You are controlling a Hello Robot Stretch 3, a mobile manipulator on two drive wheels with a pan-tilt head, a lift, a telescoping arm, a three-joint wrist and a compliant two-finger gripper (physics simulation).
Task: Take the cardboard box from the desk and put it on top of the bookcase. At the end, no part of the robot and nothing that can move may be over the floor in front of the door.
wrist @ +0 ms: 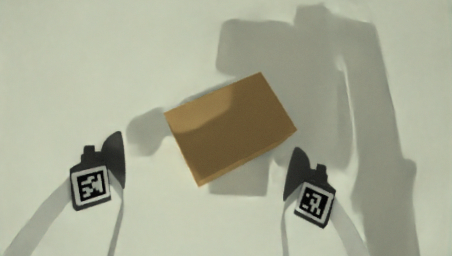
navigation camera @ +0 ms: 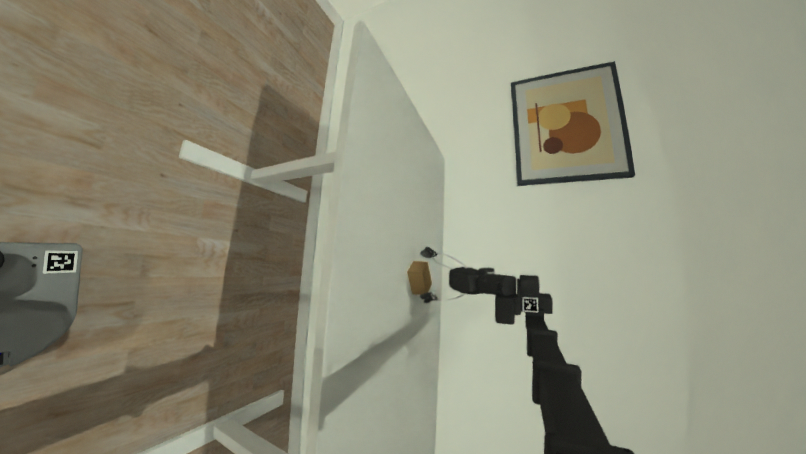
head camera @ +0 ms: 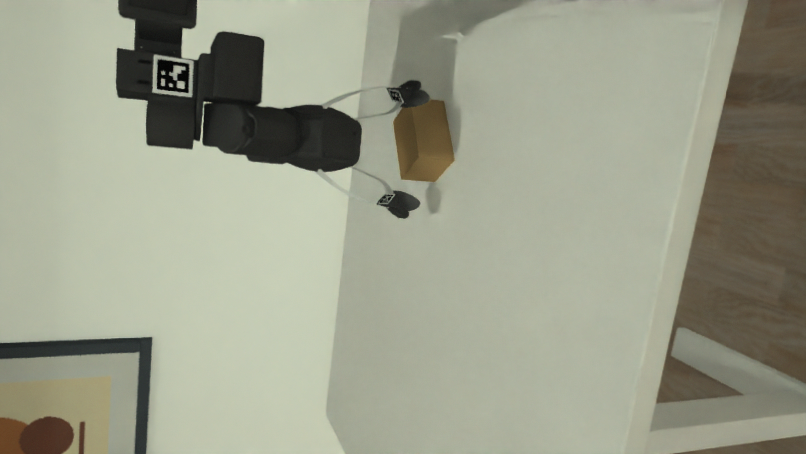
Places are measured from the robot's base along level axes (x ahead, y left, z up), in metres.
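Pixels of known places: gripper, fingertip midpoint: (wrist: 207, 158) (navigation camera: 422, 274) (head camera: 417, 151).
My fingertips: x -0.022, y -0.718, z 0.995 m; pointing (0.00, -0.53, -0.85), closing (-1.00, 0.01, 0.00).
Note:
Behind a point stands the place of what it marks.
The cardboard box (head camera: 431, 138) @(x -0.040, y -0.713, z 0.979 m) (navigation camera: 419, 278) @(x -0.035, y -0.710, z 0.988 m) (wrist: 230, 127) @(x -0.038, y -0.742, z 1.001 m) is plain brown and lies on the white desk (head camera: 535, 253) @(x 0.074, y -0.512, z 0.951 m) (navigation camera: 383, 169) @(x 0.262, y -0.536, z 0.951 m) (wrist: 50, 75) @(x 0.156, y -0.803, z 0.951 m), near its wall side. My gripper (head camera: 408, 148) @(x -0.022, y -0.718, z 0.995 m) (navigation camera: 428, 274) @(x -0.022, y -0.718, z 0.995 m) (wrist: 207, 158) @(x -0.022, y -0.718, z 0.995 m) is open and points down above the desk by the box. In the wrist view the box lies turned at a slant, beyond and partly between the two fingertips, with a gap on each side. No finger plainly touches it. The exact height of the fingertips over the desk is hard to tell. The bookcase and the door do not show.
The wall behind the desk bears a framed picture (head camera: 144, 394) @(x 0.455, y -1.174, z 1.299 m) (navigation camera: 516, 135) @(x 0.598, y -1.186, z 1.299 m). My arm (navigation camera: 569, 394) @(x -0.084, y -0.293, z 1.303 m) reaches along this wall above the desk. My base (navigation camera: 45, 304) @(x -0.114, y -0.110, z 0.160 m) stands on the wooden floor (navigation camera: 129, 186) @(x 0.265, y -0.289, z 0.001 m) in front of the desk. White desk legs (navigation camera: 217, 163) stand on the floor.

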